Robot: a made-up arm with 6 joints.
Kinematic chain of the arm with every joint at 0, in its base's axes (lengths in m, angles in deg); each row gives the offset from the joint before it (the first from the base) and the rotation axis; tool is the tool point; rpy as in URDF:
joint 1: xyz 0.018 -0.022 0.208 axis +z
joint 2: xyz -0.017 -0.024 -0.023 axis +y
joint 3: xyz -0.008 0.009 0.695 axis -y
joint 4: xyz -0.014 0.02 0 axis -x
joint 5: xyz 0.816 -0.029 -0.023 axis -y
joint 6: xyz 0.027 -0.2 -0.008 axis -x
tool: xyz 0.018 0.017 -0.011 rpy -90 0 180
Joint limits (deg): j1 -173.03..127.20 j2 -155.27..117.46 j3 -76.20..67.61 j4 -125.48..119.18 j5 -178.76..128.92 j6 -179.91..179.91
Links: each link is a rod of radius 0.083 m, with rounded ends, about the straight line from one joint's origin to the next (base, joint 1, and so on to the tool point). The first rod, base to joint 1, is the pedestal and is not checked.
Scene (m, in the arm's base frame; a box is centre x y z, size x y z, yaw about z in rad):
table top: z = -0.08
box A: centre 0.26 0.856 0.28 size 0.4 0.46 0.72 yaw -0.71
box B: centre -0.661 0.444 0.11 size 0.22 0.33 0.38 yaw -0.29
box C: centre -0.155 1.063 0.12 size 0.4 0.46 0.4 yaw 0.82
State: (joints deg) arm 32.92 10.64 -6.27 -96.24 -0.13 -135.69
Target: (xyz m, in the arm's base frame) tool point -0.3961 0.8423 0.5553
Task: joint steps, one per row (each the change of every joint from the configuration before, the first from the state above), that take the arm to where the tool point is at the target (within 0.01 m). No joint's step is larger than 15 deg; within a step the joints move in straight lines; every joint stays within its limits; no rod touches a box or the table.
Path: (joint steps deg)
1: 9.69 -9.85 12.57 9.84 -3.41 -0.40
2: 9.70 -9.84 12.57 9.85 -3.40 -0.40
3: 9.69 -9.85 12.56 9.84 -3.41 -0.39
4: 9.70 -9.84 12.57 9.85 -3.41 -0.40
5: 9.69 -9.85 12.57 9.84 -3.40 -0.40
6: 5.47 10.38 -10.04 -13.46 2.64 0.22
7: 5.47 10.38 -10.05 -13.47 2.65 0.23
8: 5.47 10.37 -10.04 -13.47 2.64 0.22
9: 5.47 10.38 -10.04 -13.46 2.65 0.22
10: 5.47 10.37 -10.04 -13.47 2.64 0.23

